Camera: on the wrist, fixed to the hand. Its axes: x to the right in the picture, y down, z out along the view.
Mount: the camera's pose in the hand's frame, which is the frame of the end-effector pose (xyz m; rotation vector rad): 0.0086 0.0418 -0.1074 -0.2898 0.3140 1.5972
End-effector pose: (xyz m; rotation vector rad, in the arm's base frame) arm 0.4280 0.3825 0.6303 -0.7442 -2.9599 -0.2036
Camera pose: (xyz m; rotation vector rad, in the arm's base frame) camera 0.4454 0.4070 0.7419 -2.3970 -1.3224 -0.4927
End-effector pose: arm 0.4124 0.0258 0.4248 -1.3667 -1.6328 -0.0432
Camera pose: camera 0.5131 -0.0134 0.4657 -2.3610 0.0379 0.4313
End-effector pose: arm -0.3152 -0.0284 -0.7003 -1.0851 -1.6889 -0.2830
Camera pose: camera -0.2146 -0.0702 -0.6617 -2.1003 -0.1630 0.3433
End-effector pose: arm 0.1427 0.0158 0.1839 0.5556 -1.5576 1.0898
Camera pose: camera 0.1605 0.1296 0.1747 -1.2624 -1.6932 1.8486
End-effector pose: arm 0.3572 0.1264 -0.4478 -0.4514 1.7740 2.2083
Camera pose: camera 0.3403 0.0127 -0.4355 -0.4858 -1.0544 -1.5837
